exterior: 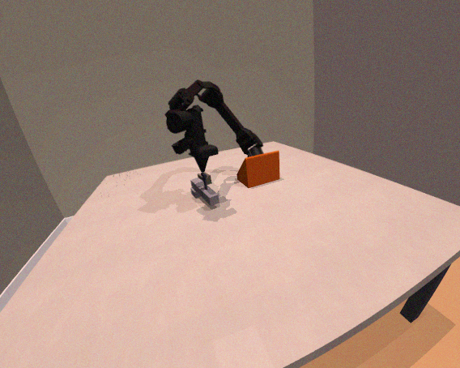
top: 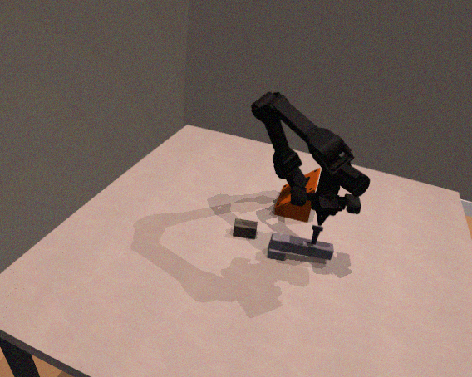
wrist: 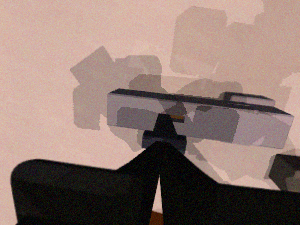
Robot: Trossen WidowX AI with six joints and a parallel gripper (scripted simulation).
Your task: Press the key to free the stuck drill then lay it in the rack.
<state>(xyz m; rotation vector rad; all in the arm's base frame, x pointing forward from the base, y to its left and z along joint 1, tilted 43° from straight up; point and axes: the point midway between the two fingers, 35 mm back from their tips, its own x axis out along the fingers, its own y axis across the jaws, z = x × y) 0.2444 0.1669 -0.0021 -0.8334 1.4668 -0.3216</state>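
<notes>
The t-shaped key is 4 cm below my gripper tip. Also, from my gripper tip: drill 2 cm ahead, 6 cm to the right, 8 cm below; grey block 1 cm ahead, 4 cm to the right, 9 cm below; rack 1 cm behind, 22 cm to the right, 11 cm below.
</notes>
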